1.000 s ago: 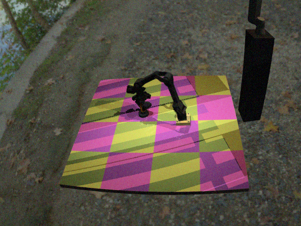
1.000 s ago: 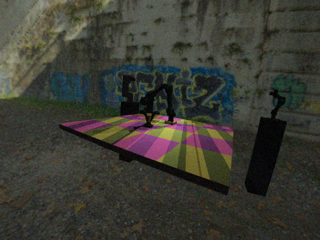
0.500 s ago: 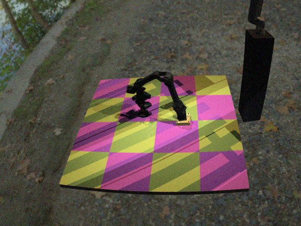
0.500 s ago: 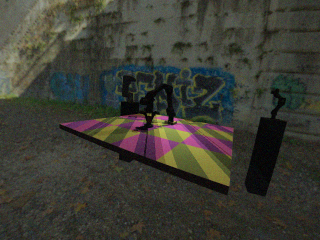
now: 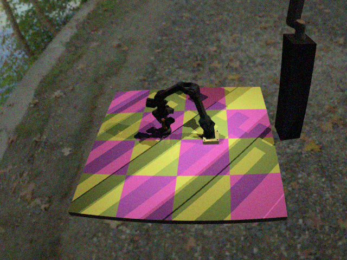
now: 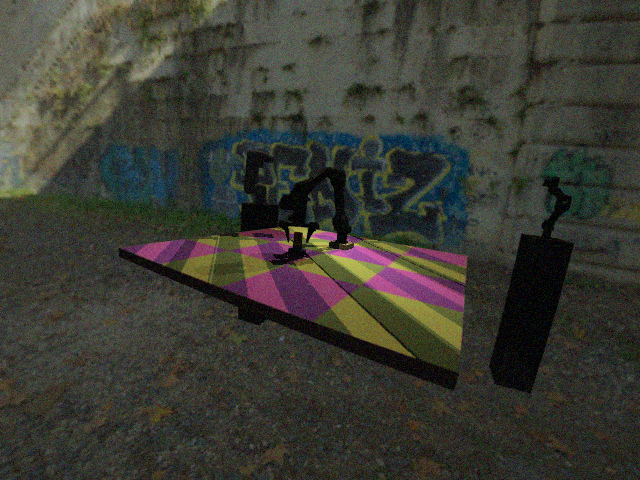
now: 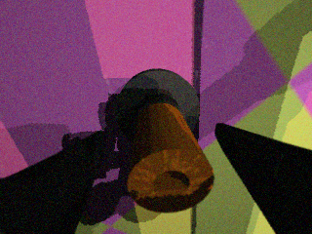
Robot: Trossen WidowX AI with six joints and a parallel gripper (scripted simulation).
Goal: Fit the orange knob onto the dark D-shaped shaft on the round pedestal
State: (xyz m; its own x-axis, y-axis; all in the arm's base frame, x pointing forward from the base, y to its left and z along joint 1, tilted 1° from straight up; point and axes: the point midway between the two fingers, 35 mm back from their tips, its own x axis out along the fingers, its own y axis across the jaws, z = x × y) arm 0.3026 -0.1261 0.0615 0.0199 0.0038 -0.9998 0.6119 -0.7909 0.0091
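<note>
My gripper tip is now 2 cm below the orange knob. The rest, counted from my gripper tip: pedestal 2 cm below.
</note>
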